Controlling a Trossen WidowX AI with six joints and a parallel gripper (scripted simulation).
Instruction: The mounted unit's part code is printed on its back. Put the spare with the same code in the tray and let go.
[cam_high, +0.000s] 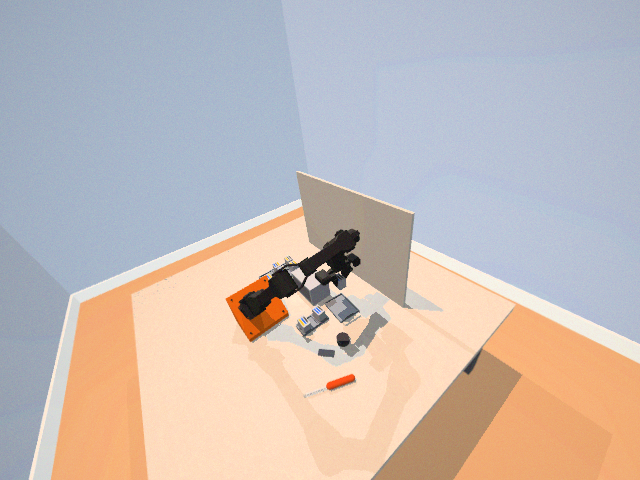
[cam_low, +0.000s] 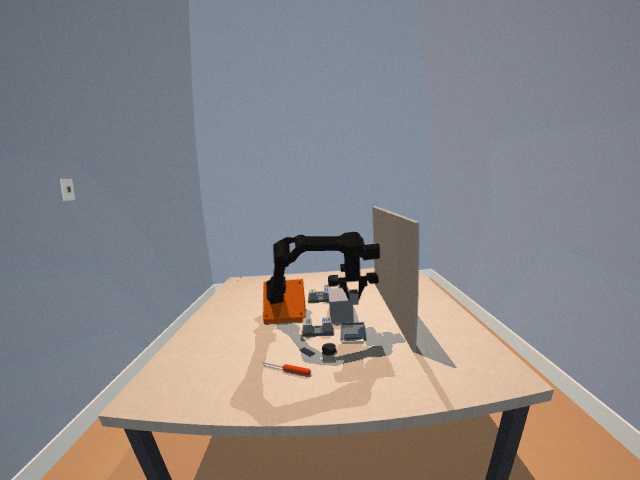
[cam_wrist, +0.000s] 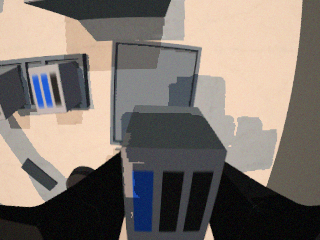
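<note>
My gripper tip is 10 mm past the grey tray and 130 mm above it. Round my gripper tip: grey mounted unit: 20 mm behind, 180 mm to the left, 90 mm below; then black puck: 130 mm behind, 110 mm to the right, 130 mm below; then beige board: 210 mm ahead, 140 mm to the left, 90 mm above.
</note>
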